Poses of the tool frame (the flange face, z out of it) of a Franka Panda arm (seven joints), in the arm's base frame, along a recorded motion.
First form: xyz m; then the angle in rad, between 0 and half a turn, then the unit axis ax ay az.
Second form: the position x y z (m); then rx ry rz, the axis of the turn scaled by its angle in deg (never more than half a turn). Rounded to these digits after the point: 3 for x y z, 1 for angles.
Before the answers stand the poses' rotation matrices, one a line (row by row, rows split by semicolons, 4 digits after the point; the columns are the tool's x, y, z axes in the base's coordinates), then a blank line. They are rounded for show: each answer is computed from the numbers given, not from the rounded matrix.
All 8 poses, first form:
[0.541, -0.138, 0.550, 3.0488, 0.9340, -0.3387, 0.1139]
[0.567, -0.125, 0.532, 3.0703, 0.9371, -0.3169, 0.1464]
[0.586, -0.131, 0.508, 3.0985, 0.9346, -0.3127, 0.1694]
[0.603, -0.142, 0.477, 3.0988, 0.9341, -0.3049, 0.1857]
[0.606, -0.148, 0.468, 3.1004, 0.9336, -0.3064, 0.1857]
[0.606, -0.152, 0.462, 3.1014, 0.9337, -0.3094, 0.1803]
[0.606, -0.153, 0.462, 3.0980, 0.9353, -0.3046, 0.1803]
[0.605, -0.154, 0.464, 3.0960, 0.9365, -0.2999, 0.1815]
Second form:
0.7452 -0.6419 0.1809; -0.6207 -0.7668 -0.1635; 0.2437 0.0096 -0.9698
0.7566 -0.6036 0.2515; -0.5827 -0.7969 -0.1594; 0.2966 -0.0259 -0.9546
0.7472 -0.5916 0.3030; -0.5770 -0.8036 -0.1462; 0.3300 -0.0656 -0.9417
0.7452 -0.5773 0.3337; -0.5614 -0.8132 -0.1531; 0.3598 -0.0732 -0.9301
0.7434 -0.5795 0.3340; -0.5642 -0.8115 -0.1522; 0.3592 -0.0753 -0.9302
0.7436 -0.5848 0.3241; -0.5703 -0.8078 -0.1490; 0.3490 -0.0740 -0.9342
0.7496 -0.5773 0.3238; -0.5616 -0.8136 -0.1505; 0.3504 -0.0690 -0.9341
0.7543 -0.5697 0.3261; -0.5532 -0.8192 -0.1515; 0.3535 -0.0661 -0.9331

[0.541, -0.138, 0.550, 163.2, -59.2, 19.9]
[0.567, -0.125, 0.532, 164.8, -55.7, 25.8]
[0.586, -0.131, 0.508, 165.9, -55.5, 30.1]
[0.603, -0.142, 0.477, 165.8, -54.1, 33.0]
[0.606, -0.148, 0.468, 165.8, -54.4, 33.0]
[0.606, -0.152, 0.462, 165.9, -55.0, 32.0]
[0.606, -0.153, 0.462, 166.0, -54.1, 32.0]
[0.605, -0.154, 0.464, 166.1, -53.2, 32.2]

